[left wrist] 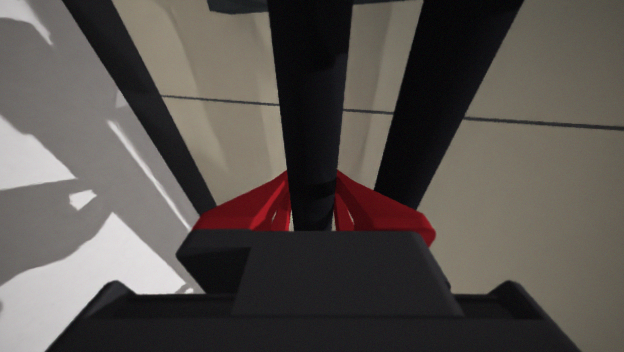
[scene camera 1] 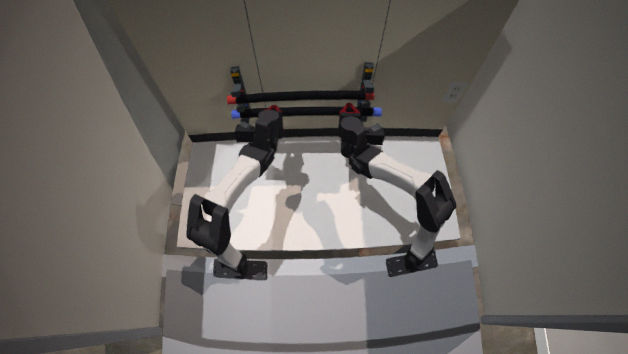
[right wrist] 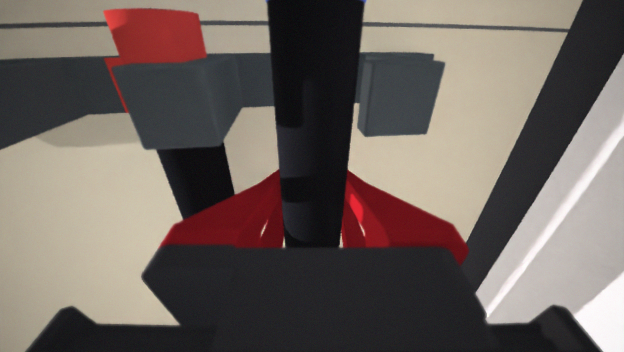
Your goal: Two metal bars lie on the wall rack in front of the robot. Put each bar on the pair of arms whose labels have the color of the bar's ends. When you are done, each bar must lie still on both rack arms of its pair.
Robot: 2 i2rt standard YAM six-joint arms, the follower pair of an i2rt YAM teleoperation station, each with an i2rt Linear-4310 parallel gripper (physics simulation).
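Where they show: left gripper, fingertip midpoint: (left wrist: 312, 176) (scene camera 1: 274, 109); right gripper, fingertip midpoint: (scene camera 1: 348, 106) (right wrist: 312, 176); left arm's base, link origin: (scene camera 1: 240, 269); right arm's base, link origin: (scene camera 1: 412, 263).
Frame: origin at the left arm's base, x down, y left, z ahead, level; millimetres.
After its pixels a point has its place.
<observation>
The blue-ended bar (scene camera 1: 312, 111) {z 477, x -265, y -264 mm} (left wrist: 312, 65) {z 470, x -261, y -63 mm} (right wrist: 316, 75) {z 474, x -255, y -447 mm} is level, black with blue ends, below the red-ended bar in scene camera 1. My left gripper (scene camera 1: 274, 109) {z 502, x -250, y -135 mm} (left wrist: 312, 176) {z 502, x -250, y -135 mm} is shut on its left part, my right gripper (scene camera 1: 349, 109) {z 512, x -249, y -388 mm} (right wrist: 312, 176) {z 512, x -249, y -388 mm} on its right part. The red-ended bar (scene camera 1: 305, 95) {z 499, x -321, y -242 mm} (left wrist: 440, 100) {z 490, x -309, y -76 mm} (right wrist: 197, 175) {z 498, x -306, y -402 mm} lies across the upper rack arms; its red end shows in the right wrist view behind a grey rack arm (right wrist: 175, 105) {z 476, x -297, y -439 mm}. The blue-ended bar crosses in front of the right bracket, beside a lower arm (right wrist: 400, 100) {z 476, x -225, y -438 mm}. Whether it touches the rack is hidden.
The left bracket (scene camera 1: 235, 69) {z 523, x -430, y -31 mm} and right bracket (scene camera 1: 368, 66) {z 528, x -428, y -433 mm} carry yellow-orange labels at their tops. A black wall strip (scene camera 1: 310, 132) {z 544, x -43, y -255 mm} runs below the rack, behind the white table (scene camera 1: 320, 235) {z 130, x -12, y -289 mm}. Grey side panels (scene camera 1: 75, 175) {z 127, x -519, y 327 mm} (scene camera 1: 560, 175) {z 125, x -502, y -909 mm} flank the station.
</observation>
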